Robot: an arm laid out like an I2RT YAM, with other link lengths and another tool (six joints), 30 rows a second.
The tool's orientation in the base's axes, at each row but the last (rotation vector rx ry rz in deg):
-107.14, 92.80, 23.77
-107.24, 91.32, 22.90
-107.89, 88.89, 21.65
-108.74, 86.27, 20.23
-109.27, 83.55, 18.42
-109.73, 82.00, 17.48
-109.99, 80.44, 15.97
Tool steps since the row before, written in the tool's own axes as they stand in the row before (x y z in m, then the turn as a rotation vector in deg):
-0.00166, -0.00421, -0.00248, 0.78, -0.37, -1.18
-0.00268, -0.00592, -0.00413, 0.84, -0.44, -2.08
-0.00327, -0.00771, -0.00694, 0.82, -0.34, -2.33
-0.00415, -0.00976, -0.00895, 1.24, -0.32, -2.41
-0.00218, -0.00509, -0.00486, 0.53, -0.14, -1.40
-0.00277, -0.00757, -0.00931, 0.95, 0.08, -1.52
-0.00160, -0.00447, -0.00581, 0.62, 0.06, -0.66
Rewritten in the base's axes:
0.00335, -0.00007, 0.00393, 0.32, -1.33, 0.51
0.00439, -0.00023, 0.00632, 0.25, -1.95, 1.17
0.00521, -0.00140, 0.00944, 0.10, -2.10, 1.34
0.00616, -0.00175, 0.01231, 0.19, -2.47, 1.14
0.00291, -0.00099, 0.00670, 0.01, -1.30, 0.76
0.00382, -0.00314, 0.01128, -0.07, -1.72, 0.51
0.00201, -0.00206, 0.00693, 0.03, -0.90, 0.10

